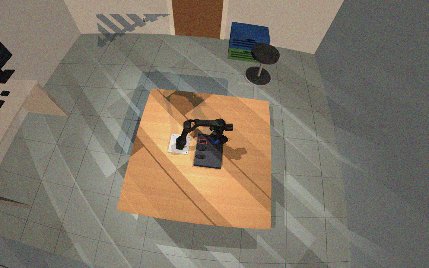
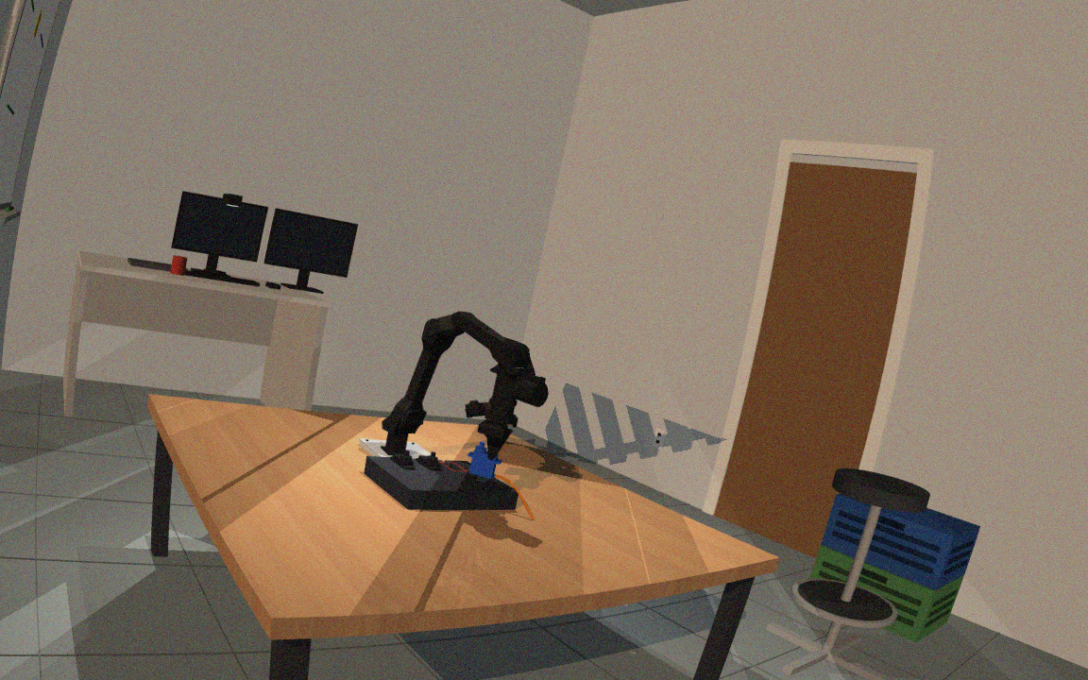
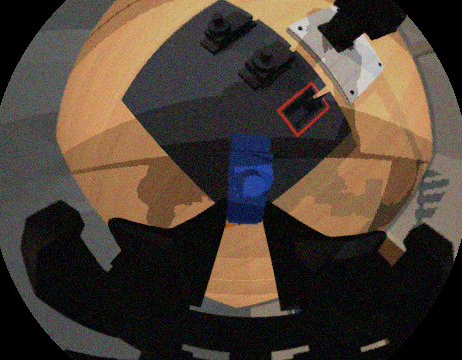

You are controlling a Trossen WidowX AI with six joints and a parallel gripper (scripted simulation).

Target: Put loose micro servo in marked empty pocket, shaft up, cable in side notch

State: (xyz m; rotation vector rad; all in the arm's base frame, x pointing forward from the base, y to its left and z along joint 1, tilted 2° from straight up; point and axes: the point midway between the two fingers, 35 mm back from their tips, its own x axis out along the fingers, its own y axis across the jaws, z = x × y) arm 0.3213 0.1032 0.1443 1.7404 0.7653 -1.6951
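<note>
The dark robot deck is 1 cm behind my gripper tip, 9 cm to the right of it and 9 cm below it.
</note>
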